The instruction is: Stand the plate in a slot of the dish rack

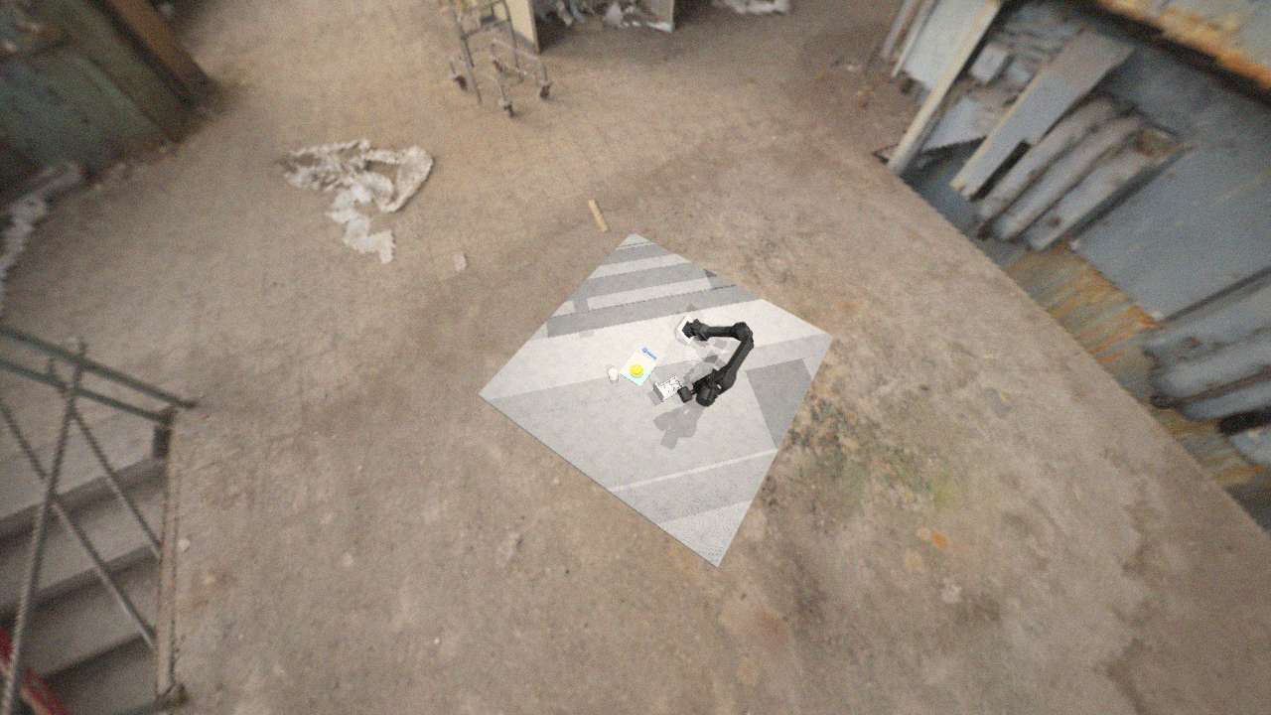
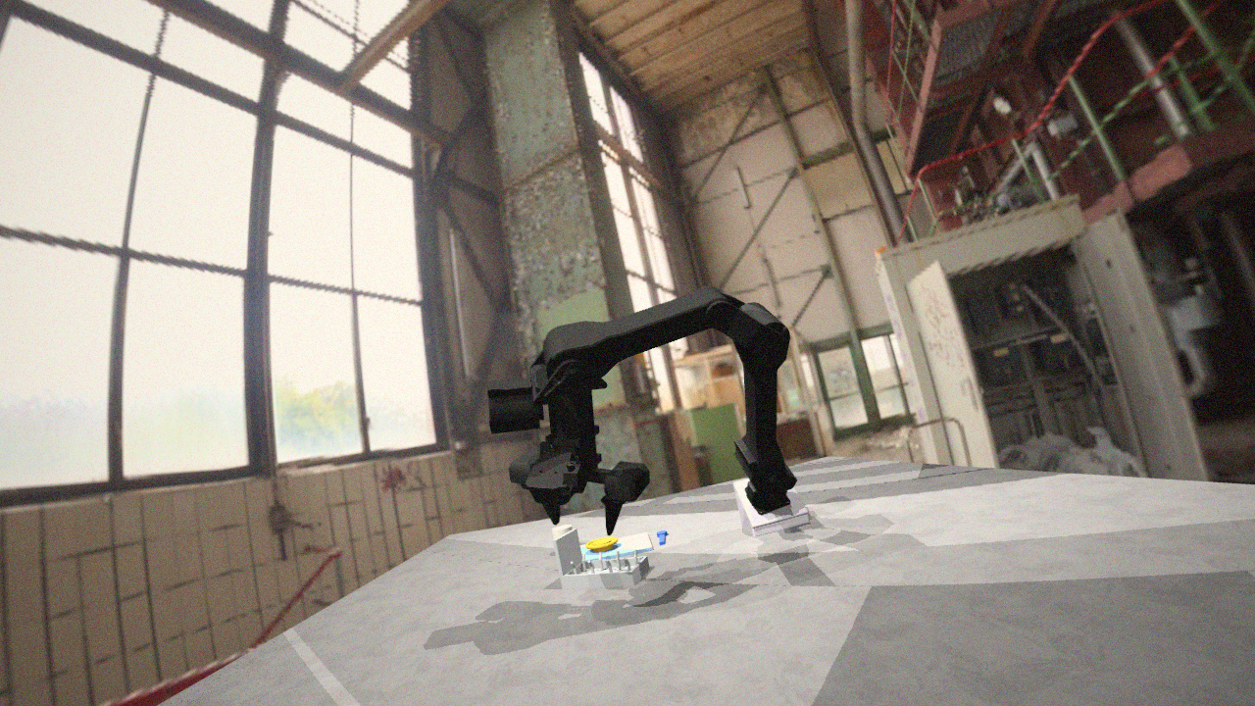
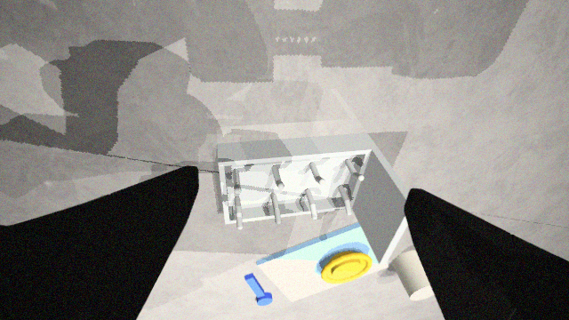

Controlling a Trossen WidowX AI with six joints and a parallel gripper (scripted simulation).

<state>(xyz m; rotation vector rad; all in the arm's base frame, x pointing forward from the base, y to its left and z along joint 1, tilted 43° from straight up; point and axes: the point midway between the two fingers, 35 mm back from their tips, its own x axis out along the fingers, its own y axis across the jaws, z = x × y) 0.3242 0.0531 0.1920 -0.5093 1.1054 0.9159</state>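
Right now my gripper tip is 2 cm past the yellow plate, 28 cm to the left of it and 9 cm above it. Also, from my gripper tip: white cylinder: 6 cm ahead, 36 cm to the right, 8 cm below; then dish rack: 2 cm behind, 10 cm to the right, 8 cm below; then blue object: 14 cm behind, 28 cm to the right, 10 cm below.
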